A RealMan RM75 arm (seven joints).
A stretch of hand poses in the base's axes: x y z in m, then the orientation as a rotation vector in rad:
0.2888 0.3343 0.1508 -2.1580 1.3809 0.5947
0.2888 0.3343 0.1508 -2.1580 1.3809 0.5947
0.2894 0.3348 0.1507 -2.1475 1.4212 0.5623
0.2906 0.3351 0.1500 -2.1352 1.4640 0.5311
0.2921 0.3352 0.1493 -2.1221 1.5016 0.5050
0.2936 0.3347 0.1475 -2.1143 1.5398 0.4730
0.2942 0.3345 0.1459 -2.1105 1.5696 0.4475
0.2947 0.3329 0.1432 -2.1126 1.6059 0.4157
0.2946 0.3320 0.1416 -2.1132 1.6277 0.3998
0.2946 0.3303 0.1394 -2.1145 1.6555 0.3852
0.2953 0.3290 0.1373 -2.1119 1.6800 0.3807
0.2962 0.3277 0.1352 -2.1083 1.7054 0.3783
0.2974 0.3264 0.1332 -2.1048 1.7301 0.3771
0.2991 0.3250 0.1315 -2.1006 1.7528 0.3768
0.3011 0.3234 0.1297 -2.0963 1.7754 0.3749
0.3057 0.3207 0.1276 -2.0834 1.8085 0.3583
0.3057 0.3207 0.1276 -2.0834 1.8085 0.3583
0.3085 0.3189 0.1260 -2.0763 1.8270 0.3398
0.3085 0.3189 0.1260 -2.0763 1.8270 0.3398
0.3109 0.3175 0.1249 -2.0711 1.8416 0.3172
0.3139 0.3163 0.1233 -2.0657 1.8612 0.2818
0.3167 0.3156 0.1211 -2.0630 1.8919 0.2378
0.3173 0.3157 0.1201 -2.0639 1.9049 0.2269
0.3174 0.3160 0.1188 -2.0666 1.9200 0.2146
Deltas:
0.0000 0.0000 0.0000 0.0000 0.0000 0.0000
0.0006 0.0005 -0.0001 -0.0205 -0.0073 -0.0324
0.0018 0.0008 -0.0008 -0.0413 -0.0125 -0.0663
0.0033 0.0009 -0.0015 -0.0582 -0.0163 -0.0969
0.0048 0.0004 -0.0033 -0.0812 -0.0223 -0.1258
0.0054 0.0002 -0.0049 -0.1013 -0.0266 -0.1471
0.0059 -0.0014 -0.0076 -0.1310 -0.0307 -0.1691
0.0058 -0.0023 -0.0092 -0.1478 -0.0310 -0.1819
0.0058 -0.0040 -0.0114 -0.1680 -0.0274 -0.1963
0.0065 -0.0053 -0.0135 -0.1811 -0.0196 -0.2092
0.0074 -0.0066 -0.0156 -0.1936 -0.0101 -0.2224
0.0086 -0.0079 -0.0176 -0.2055 -0.0001 -0.2349
0.0103 -0.0093 -0.0193 -0.2157 0.0095 -0.2466
0.0123 -0.0109 -0.0211 -0.2262 0.0180 -0.2586
0.0169 -0.0136 -0.0232 -0.2414 0.0208 -0.2826
0.0169 -0.0136 -0.0232 -0.2414 0.0208 -0.2826
0.0197 -0.0154 -0.0248 -0.2527 0.0168 -0.2979
0.0197 -0.0154 -0.0248 -0.2527 0.0168 -0.2979
0.0221 -0.0168 -0.0259 -0.2643 0.0089 -0.3114
0.0251 -0.0180 -0.0275 -0.2827 -0.0043 -0.3296
0.0279 -0.0187 -0.0297 -0.3125 -0.0165 -0.3521
0.0285 -0.0186 -0.0307 -0.3241 -0.0165 -0.3587
0.0286 -0.0183 -0.0320 -0.3386 -0.0159 -0.3652

